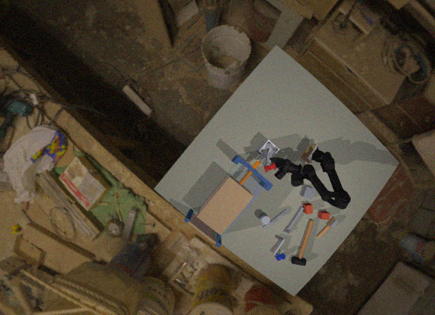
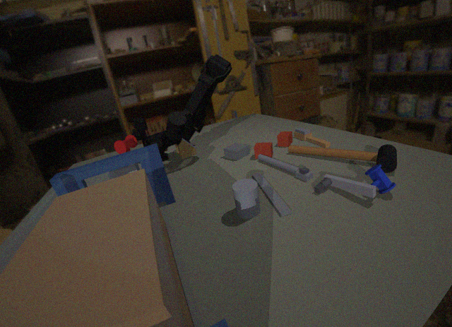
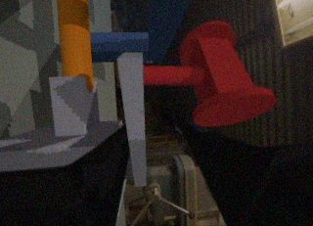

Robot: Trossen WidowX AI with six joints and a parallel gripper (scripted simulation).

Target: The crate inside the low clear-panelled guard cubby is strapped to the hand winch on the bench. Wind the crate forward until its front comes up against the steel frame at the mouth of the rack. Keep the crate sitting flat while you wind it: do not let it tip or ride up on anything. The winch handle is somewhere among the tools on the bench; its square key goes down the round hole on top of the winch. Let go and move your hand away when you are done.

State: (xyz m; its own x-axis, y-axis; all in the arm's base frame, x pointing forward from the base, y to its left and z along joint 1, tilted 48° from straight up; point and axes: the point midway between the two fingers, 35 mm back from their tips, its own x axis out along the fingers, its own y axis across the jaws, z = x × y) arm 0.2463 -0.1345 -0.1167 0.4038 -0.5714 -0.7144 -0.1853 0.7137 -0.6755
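Now: the red-knobbed handle 20 mm to the left of my gripper tip and 10 mm below it. From my gripper tip the other things lie so: grey winch: 100 mm below, 60 mm behind, 30 mm to the right; then blue steel frame: 110 mm ahead, 30 mm below; then red knob: 40 mm to the left, 40 mm ahead, 20 mm above.
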